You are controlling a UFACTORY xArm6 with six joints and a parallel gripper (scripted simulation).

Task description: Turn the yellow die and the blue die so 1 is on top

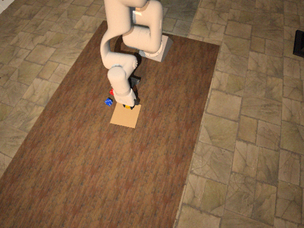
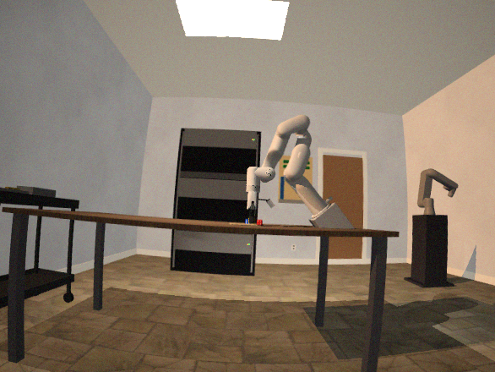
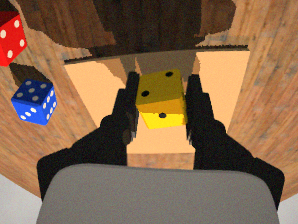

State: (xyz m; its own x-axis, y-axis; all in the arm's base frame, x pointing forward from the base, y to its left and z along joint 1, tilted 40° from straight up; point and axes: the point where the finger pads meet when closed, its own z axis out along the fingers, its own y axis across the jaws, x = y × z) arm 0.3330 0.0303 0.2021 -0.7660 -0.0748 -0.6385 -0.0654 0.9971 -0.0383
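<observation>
The yellow die lies 10 mm below my hand. From my hand the other things lie so: red die 120 mm to the right, 40 mm behind, 20 mm below; then tan mat 50 mm ahead, 30 mm below; then blue die 120 mm to the right, 30 mm ahead, 20 mm below.
</observation>
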